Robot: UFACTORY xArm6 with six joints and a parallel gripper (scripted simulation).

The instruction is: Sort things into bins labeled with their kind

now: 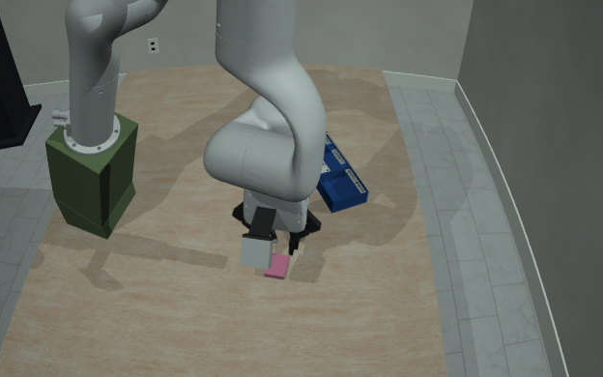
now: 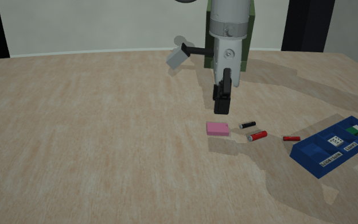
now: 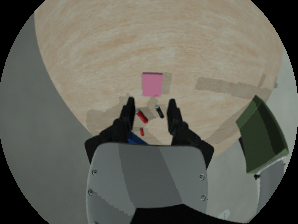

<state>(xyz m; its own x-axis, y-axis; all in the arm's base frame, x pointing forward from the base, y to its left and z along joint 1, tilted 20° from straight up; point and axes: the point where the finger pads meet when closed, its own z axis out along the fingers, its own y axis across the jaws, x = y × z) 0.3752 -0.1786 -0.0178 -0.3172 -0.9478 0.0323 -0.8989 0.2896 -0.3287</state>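
My hand is 80 mm above the pink eraser. The rest, counted from my hand: thick red battery: 80 mm to the left, 80 mm below, 50 mm ahead; then thin red battery: 160 mm to the left, 80 mm below, 80 mm ahead; then black battery: 80 mm to the left, 80 mm below.
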